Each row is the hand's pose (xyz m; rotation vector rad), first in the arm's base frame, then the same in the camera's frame.
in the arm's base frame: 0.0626 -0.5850 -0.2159 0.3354 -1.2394 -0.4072
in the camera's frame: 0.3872 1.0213 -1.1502 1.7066 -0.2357 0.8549
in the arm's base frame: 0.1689 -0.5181 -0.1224 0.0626 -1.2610 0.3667
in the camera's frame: 0.3451 1.0735 -1.0087 1.8111 -0.7797 1.5042
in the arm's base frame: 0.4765 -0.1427 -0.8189 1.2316 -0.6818 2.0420
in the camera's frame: -0.3767 1.3348 -1.3710 -1.3999 -0.1249 -1.4094
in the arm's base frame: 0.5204 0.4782 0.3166 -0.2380 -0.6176 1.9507
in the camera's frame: -0.3888 0.9190 -0.1447 -0.8529 1.0378 -2.0887
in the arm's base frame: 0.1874 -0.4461 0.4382 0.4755 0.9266 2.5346
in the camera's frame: 0.5382 0.9569 -0.4901 0.1555 -0.2254 -1.6442
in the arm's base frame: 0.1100 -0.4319 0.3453 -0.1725 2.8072 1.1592
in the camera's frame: 0.5042 0.8990 -0.5916 1.9254 -0.9712 -1.2763
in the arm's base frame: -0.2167 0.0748 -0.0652 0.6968 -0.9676 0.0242
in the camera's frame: -0.0253 0.4837 -0.8729 1.9112 0.1374 1.3503
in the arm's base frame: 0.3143 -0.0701 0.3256 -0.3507 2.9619 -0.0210
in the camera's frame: 0.1342 0.9456 -0.4072 -2.5746 1.4140 0.9754
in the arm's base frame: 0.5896 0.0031 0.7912 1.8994 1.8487 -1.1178
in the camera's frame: 0.2131 1.0778 0.1164 -0.3824 2.7564 0.0487
